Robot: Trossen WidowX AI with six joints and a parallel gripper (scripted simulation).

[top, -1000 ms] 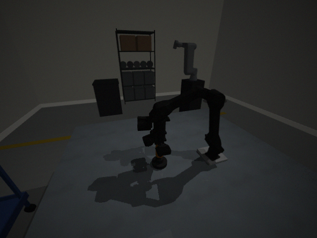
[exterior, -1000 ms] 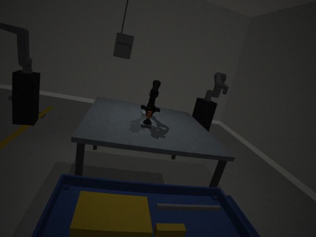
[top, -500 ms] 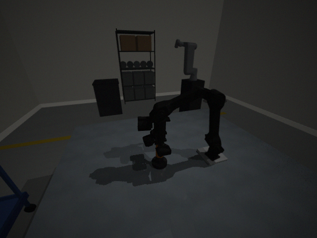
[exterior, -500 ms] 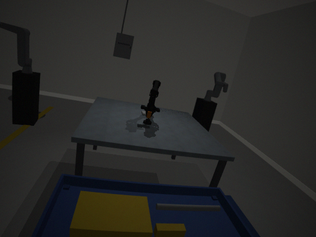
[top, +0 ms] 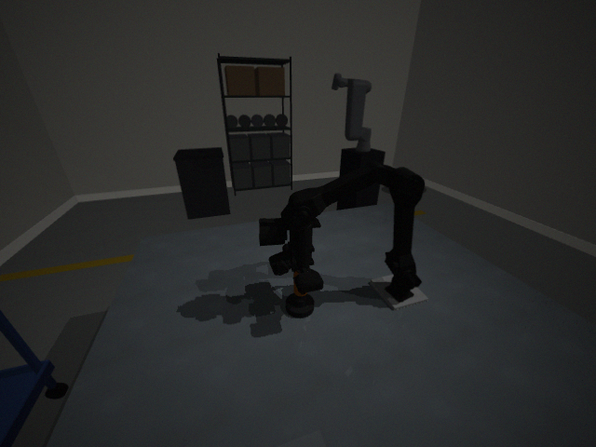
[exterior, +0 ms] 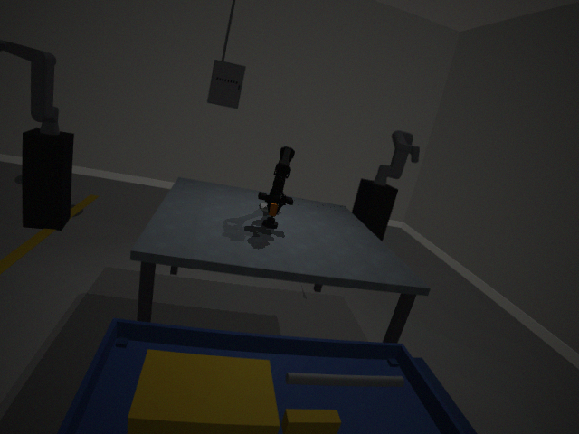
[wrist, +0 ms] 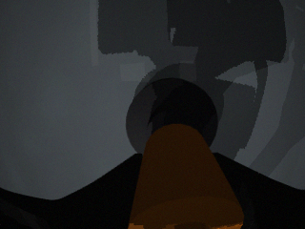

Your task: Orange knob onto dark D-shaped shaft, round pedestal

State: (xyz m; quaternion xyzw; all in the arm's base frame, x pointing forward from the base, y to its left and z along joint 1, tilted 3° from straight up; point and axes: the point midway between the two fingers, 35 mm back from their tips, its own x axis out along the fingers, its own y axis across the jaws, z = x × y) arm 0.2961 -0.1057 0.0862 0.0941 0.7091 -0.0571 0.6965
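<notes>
My gripper tip is 2 cm below the orange knob. Round my gripper tip: dark round pedestal 4 cm below.
</notes>
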